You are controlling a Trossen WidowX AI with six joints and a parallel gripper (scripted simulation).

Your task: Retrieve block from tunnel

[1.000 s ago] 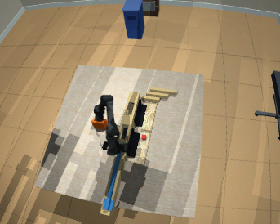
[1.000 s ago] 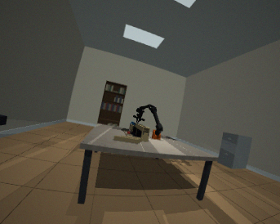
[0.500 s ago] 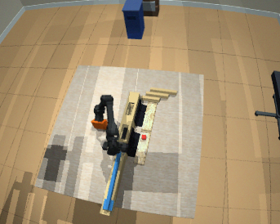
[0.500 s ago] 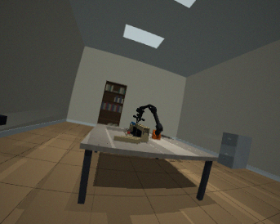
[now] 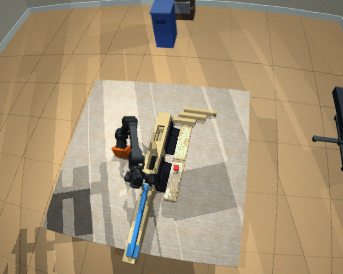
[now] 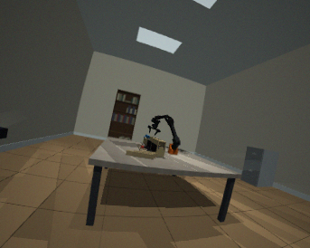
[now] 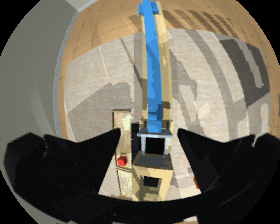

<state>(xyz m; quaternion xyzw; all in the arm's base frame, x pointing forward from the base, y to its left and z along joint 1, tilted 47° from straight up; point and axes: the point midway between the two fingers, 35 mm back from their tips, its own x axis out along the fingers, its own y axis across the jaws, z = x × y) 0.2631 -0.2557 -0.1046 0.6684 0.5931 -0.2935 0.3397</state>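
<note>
Now: gripper tip 130 mm short of the small red block, 210 mm to the right of it and 170 mm above it. Also, from my gripper tip: tan covered tunnel: 20 mm ahead, 70 mm to the left, 110 mm below.
</note>
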